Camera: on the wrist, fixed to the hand. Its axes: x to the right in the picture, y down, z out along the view.
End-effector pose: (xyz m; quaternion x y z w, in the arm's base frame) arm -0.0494 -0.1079 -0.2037 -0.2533 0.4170 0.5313 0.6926
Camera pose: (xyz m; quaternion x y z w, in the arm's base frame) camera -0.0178 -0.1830 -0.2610 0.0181 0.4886 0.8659 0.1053
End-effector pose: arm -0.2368 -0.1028 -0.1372 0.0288 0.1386 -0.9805 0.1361
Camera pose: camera -0.2628 -0.0296 -0.1996 0.1704 0.1520 -0.6155 0.7543
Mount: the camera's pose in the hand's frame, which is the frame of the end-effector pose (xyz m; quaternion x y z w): 0.0119 -0.0583 -0.0799 -0.0623 0.0655 0.6751 0.7322
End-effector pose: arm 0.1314 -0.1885 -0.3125 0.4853 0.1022 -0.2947 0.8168
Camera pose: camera 0.1166 -0.1456 -0.4012 0.3927 -0.1809 0.3738 0.8205
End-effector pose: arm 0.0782 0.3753 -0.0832 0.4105 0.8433 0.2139 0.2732
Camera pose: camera -0.0123 0.3407 -0.0600 0.8388 0.3449 0.4205 0.0260
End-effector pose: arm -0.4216 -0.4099 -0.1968 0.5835 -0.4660 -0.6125 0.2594
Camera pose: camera -0.3342 -0.4164 -0.2442 0.1366 -0.6799 -0.2641 0.6703
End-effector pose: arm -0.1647 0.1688 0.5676 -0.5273 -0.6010 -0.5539 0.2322
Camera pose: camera -0.2450 0.1104 0.5756 -0.7700 -0.0344 -0.3208 0.5505
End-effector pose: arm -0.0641 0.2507 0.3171 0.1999 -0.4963 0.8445 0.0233
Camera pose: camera -0.0863 0.3460 0.3356 0.2454 0.5494 -0.6162 0.5081
